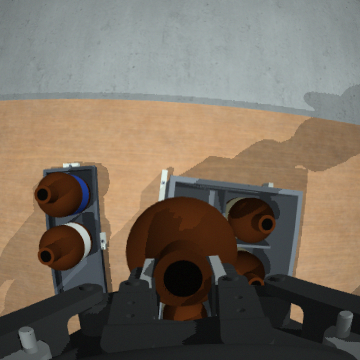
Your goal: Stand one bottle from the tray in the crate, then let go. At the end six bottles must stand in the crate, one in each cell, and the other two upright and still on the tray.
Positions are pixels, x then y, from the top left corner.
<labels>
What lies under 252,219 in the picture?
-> A brown bottle.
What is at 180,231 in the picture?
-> A brown bottle.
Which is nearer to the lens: the grey crate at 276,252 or the grey tray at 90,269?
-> The grey crate.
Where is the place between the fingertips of the gripper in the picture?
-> At 182,273
</labels>
